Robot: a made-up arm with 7 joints. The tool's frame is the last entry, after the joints.
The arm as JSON. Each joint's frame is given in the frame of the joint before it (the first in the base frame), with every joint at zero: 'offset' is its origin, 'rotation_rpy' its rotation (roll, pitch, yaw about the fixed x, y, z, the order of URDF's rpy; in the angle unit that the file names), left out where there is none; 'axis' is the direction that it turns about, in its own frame. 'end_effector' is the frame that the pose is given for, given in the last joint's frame.
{
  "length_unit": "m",
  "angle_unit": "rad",
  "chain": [
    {
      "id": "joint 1",
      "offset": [
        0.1,
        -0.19,
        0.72
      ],
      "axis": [
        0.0,
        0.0,
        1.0
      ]
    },
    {
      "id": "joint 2",
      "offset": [
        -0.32,
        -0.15,
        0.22
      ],
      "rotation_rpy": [
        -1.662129,
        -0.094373,
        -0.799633
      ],
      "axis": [
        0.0,
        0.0,
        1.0
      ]
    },
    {
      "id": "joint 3",
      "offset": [
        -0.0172,
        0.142,
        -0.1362
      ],
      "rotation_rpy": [
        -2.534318,
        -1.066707,
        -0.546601
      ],
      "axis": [
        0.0,
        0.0,
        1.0
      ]
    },
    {
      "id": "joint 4",
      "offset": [
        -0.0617,
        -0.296,
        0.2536
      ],
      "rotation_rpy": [
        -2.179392,
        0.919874,
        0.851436
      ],
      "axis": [
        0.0,
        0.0,
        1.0
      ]
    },
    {
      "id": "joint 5",
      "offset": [
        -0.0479,
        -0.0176,
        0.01
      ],
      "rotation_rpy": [
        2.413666,
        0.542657,
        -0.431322
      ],
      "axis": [
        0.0,
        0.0,
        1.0
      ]
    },
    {
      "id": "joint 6",
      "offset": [
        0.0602,
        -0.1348,
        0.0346
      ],
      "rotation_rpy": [
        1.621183,
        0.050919,
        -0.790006
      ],
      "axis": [
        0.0,
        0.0,
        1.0
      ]
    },
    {
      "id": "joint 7",
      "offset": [
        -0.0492,
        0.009,
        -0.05
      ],
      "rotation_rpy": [
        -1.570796,
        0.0,
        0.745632
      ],
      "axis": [
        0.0,
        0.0,
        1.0
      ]
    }
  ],
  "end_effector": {
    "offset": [
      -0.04,
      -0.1,
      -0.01
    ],
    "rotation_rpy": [
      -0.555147,
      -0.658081,
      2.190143
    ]
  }
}
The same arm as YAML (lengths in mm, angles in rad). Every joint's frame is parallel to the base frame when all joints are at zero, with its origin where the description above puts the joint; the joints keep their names.
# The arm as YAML. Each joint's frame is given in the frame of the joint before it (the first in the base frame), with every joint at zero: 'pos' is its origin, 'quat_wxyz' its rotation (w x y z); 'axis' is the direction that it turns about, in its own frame. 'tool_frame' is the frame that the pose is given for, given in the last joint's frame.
length_unit: mm
angle_unit: rad
joints:
  - joint: joint 1
    pos: [100.0, -190.0, 720.0]
    quat_wxyz: [1.0, 0.0, 0.0, 0.0]
    axis: "+z"
  - joint: joint 2
    pos: [-320.0, -150.0, 220.0]
    quat_wxyz: [1.0, 0.0, 0.0, 0.0]
    axis: [0.720102, 0.687902, -0.0908]
  - joint: joint 3
    pos: [-110.0, -100.0, -130.0]
    quat_wxyz: [1.0, 0.0, 0.0, 0.0]
    axis: [0.346414, -0.938038, 0.0091]
  - joint: joint 4
    pos: [90.0, -240.0, -300.0]
    quat_wxyz: [1.0, 0.0, 0.0, 0.0]
    axis: "-x"
  - joint: joint 5
    pos: [-10.0, -50.0, -10.0]
    quat_wxyz: [1.0, 0.0, 0.0, 0.0]
    axis: [0.639305, -0.767306, 0.0503]
  - joint: joint 6
    pos: [130.0, 60.0, -50.0]
    quat_wxyz: [1.0, 0.0, 0.0, 0.0]
    axis: "-z"
  - joint: joint 7
    pos: [-30.0, -40.0, 50.0]
    quat_wxyz: [1.0, 0.0, 0.0, 0.0]
    axis: "-y"
tool_frame:
  pos: [-40.0, 10.0, -100.0]
  quat_wxyz: [0.239033, 0.461763, -0.807071, 0.279776]

